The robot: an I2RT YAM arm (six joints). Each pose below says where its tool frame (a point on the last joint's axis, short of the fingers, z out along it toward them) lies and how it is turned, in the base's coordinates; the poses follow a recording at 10 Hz.
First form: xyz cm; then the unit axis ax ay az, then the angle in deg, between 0 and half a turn.
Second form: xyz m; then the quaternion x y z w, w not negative. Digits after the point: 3 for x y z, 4 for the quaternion.
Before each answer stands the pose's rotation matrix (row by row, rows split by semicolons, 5 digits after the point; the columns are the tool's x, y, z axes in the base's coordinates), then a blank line. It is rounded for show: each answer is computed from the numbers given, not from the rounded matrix.
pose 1, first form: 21.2 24.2 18.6 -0.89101 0.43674 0.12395 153.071
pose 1, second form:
0.61014 -0.79222 -0.01111; -0.67995 -0.53077 0.50592; -0.40670 -0.30113 -0.86251

0.212 0.242 0.186 -0.8665 0.4247 0.1205 0.2328
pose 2, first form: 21.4 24.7 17.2 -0.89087 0.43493 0.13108 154.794
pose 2, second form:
0.60695 -0.79387 -0.03721; -0.68222 -0.54446 0.48799; -0.40766 -0.27081 -0.87205

0.214 0.247 0.172 -0.8694 0.4245 0.1279 0.2182
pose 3, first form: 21.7 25.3 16.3 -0.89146 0.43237 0.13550 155.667
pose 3, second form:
0.60763 -0.79247 -0.05270; -0.68081 -0.55389 0.47928; -0.40901 -0.25535 -0.87608

0.217 0.253 0.163 -0.8714 0.4227 0.1325 0.2108
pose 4, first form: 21.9 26.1 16.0 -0.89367 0.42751 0.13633 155.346
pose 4, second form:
0.61565 -0.78615 -0.05423; -0.67241 -0.55997 0.48404; -0.41089 -0.26153 -0.87337

0.219 0.261 0.160 -0.8731 0.4177 0.1332 0.2135
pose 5, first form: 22.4 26.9 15.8 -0.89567 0.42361 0.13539 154.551
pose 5, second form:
0.62364 -0.78019 -0.04873; -0.66384 -0.56149 0.49402; -0.41279 -0.27574 -0.86809

0.224 0.269 0.158 -0.8737 0.4132 0.1321 0.2203
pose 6, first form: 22.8 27.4 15.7 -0.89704 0.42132 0.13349 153.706
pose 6, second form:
0.62955 -0.77590 -0.04047; -0.65764 -0.55988 0.50403; -0.41373 -0.29070 -0.86274

0.228 0.274 0.157 -0.8735 0.4103 0.1300 0.2275
